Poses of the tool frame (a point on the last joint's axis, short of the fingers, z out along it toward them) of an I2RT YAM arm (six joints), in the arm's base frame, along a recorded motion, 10 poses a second.
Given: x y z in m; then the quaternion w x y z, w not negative.
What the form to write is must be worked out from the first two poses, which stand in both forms.
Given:
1: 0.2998 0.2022 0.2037 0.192 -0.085 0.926 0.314
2: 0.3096 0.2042 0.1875 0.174 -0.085 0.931 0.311
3: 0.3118 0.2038 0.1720 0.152 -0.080 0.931 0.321
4: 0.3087 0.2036 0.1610 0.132 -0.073 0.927 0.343
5: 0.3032 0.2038 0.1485 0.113 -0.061 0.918 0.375
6: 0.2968 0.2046 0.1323 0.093 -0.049 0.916 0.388
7: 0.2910 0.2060 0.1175 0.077 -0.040 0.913 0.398
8: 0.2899 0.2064 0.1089 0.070 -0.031 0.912 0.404
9: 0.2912 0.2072 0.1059 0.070 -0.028 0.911 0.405
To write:
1: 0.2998 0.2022 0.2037 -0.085 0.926 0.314 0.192
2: 0.3096 0.2042 0.1875 -0.085 0.931 0.311 0.174
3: 0.3118 0.2038 0.1720 -0.080 0.931 0.321 0.152
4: 0.3087 0.2036 0.1610 -0.073 0.927 0.343 0.132
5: 0.3032 0.2038 0.1485 -0.061 0.918 0.375 0.113
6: 0.2968 0.2046 0.1323 -0.049 0.916 0.388 0.093
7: 0.2910 0.2060 0.1175 -0.040 0.913 0.398 0.077
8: 0.2899 0.2064 0.1089 -0.031 0.912 0.404 0.070
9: 0.2912 0.2072 0.1059 -0.028 0.911 0.405 0.070
